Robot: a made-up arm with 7 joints. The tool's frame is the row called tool.
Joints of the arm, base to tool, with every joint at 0 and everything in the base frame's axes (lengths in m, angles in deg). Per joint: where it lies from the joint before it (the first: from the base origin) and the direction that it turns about. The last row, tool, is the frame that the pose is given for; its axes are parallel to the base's.
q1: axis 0 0 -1 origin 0 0 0.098
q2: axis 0 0 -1 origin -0.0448 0.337 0.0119
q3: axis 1 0 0 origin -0.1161 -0.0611 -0.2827
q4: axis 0 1 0 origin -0.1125 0.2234 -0.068
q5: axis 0 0 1 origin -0.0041 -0.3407 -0.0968
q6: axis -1 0 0 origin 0.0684 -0.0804 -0.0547
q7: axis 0 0 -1 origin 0.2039 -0.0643 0.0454
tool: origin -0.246 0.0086 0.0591
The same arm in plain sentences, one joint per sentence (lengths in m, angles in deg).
The arm has seven revolute joints in a row. What follows holds with every joint at zero, and every direction is one of the base frame's. The first joint is mounted 0.098 m along +z from the base frame's origin and turns about -z. The second joint is mounted 0.0448 m along -x and 0.337 m along +y and 0.0119 m along +z from the first joint and turns about -z. The third joint is mounted 0.1161 m along -x and 0.0611 m along -y and 0.2827 m along -z from the second joint and turns about +x. The fourth joint is mounted 0.1125 m along -x and 0.2234 m along +y and 0.068 m along -z from the third joint and turns about +y. The fifth joint is mounted 0.0041 m along -x and 0.3407 m along -y and 0.0968 m along -z from the fourth joint and turns about +z. The sixth joint is mounted 0.0684 m along +x and 0.0804 m along -y and 0.0547 m along -z from the fifth joint and turns about -x. The seventh joint is mounted 0.2039 m along +x and 0.0643 m along -y and 0.0454 m along +z from the sixth joint and turns about -z. The tool frame, which is the frame that the pose is given for, is mounted 0.246 m along -x and 0.0086 m along +y and 0.0591 m along +z from the seventh joint; its axes are parallel to the base frame's.
